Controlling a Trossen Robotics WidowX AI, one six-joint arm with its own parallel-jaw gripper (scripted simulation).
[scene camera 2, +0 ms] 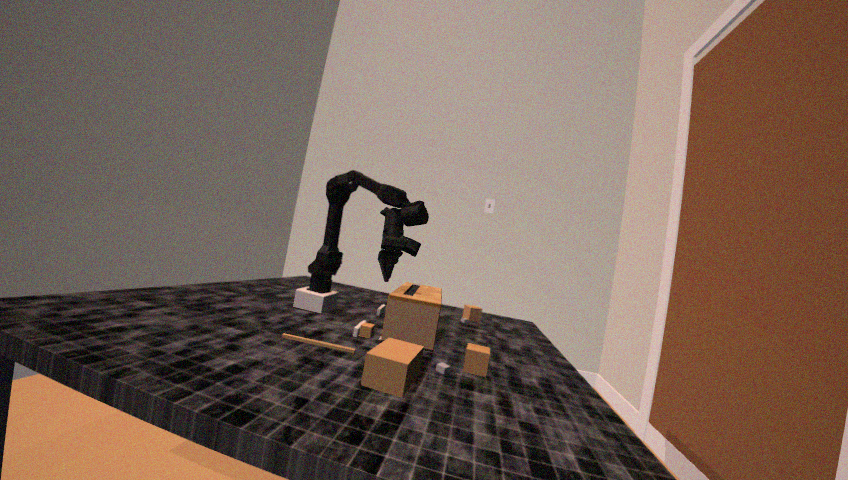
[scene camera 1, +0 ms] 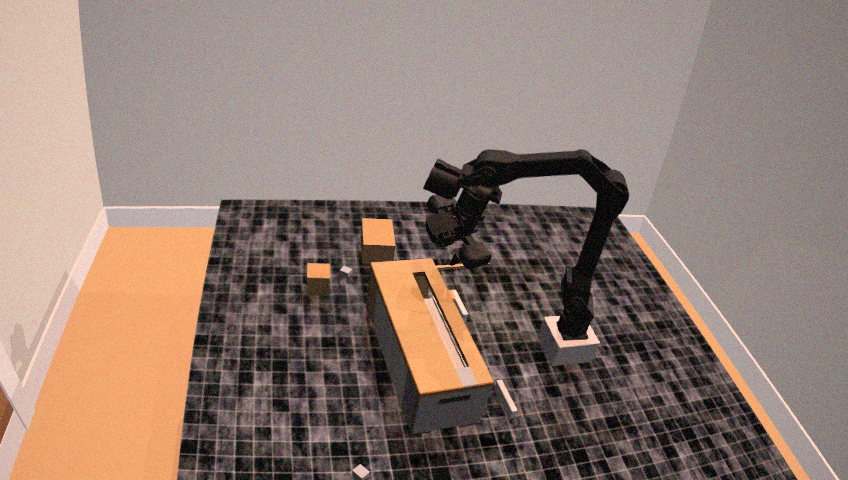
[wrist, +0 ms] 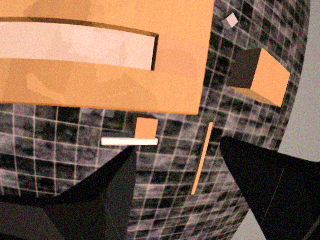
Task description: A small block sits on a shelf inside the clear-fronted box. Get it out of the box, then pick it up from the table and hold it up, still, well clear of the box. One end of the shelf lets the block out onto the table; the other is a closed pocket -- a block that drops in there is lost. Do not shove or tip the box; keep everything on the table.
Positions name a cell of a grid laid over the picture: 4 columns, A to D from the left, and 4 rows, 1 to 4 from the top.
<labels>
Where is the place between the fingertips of my gripper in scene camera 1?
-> C3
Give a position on a long box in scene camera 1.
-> At C4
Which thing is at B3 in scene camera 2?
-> A long box.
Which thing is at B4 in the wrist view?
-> My gripper.
</labels>
